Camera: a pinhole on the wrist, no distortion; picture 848 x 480 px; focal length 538.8 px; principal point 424.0 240.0 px. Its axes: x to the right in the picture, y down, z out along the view. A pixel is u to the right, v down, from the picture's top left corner.
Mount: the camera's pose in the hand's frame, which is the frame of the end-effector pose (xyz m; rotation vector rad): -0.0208 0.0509 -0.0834 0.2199 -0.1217 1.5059
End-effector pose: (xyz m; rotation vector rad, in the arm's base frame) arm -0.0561 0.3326 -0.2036 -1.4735 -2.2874 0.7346
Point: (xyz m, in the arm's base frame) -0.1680 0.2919 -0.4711
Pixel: 556.2 230.4
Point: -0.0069 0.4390 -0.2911
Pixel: outside the picture
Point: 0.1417 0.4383 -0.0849
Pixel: behind the camera
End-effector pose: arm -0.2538 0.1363 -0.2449 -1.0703 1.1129 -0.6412
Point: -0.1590 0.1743 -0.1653
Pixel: 234.1 282.7
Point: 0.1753 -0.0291 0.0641
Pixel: 106.5 58.5
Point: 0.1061 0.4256 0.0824
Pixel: 272.3 474.8
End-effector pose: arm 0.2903 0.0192 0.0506 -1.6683 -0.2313 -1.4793
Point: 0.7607 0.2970 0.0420
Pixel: 627.6 251.4
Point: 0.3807 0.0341 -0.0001
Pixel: 626.0 300.2
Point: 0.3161 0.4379 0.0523
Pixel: 171.7 420.8
